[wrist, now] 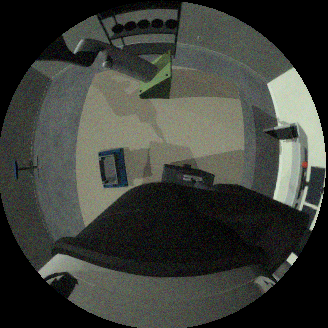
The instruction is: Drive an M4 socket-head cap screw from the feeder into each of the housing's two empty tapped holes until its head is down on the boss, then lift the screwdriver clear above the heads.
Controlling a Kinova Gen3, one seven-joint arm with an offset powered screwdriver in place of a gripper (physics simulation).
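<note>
The small grey housing (110, 169) lies in a blue fixture (122, 168) left of centre in the wrist view. Its tapped holes and any screw heads are too small and grainy to make out. The dark feeder (171, 173) stands near the centre, with a light metallic part on its top; its lower edge is covered by the black tool body. The large black body of my screwdriver (165, 230) fills the lower middle. Its bit tip is hidden, so whether it carries a screw does not show.
A green wedge-shaped block (161, 82) stands at the top, beside a grey arm link (127, 64). A dark rack (178, 30) with round black items is behind it. A white bench-like unit with a red button (304, 164) stands at the right. A blue stand (16, 169) is far left.
</note>
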